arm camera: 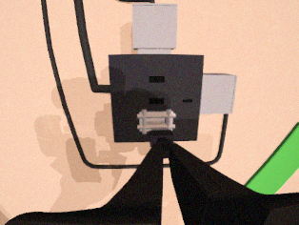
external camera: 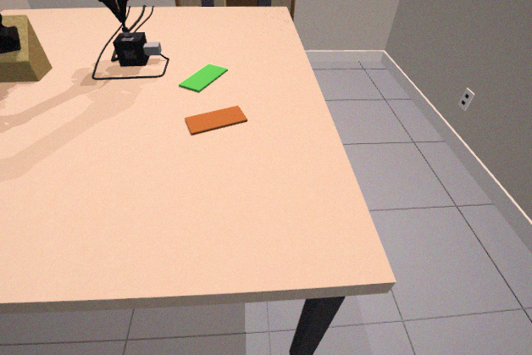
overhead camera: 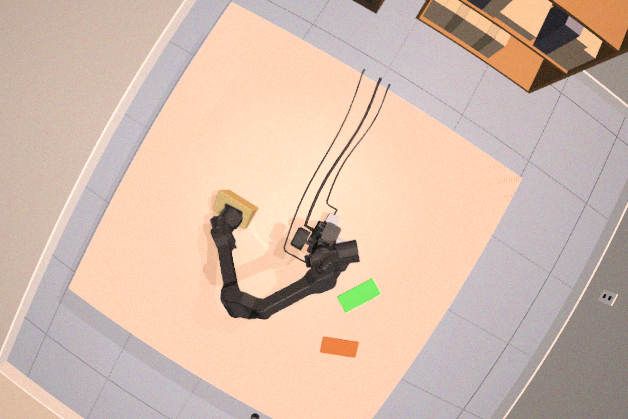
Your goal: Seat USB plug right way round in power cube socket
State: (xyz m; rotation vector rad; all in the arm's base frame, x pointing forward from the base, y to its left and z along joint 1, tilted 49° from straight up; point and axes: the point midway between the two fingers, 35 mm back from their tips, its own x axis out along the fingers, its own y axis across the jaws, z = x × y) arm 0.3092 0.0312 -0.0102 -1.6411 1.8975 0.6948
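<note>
The USB plug is 2 cm below my gripper tip. From my gripper tip the other things lie so: green card (21 cm ahead, 13 cm to the right, 12 cm below); orange card (34 cm to the right, 23 cm ahead, 12 cm below); USB socket (6 cm below).
</note>
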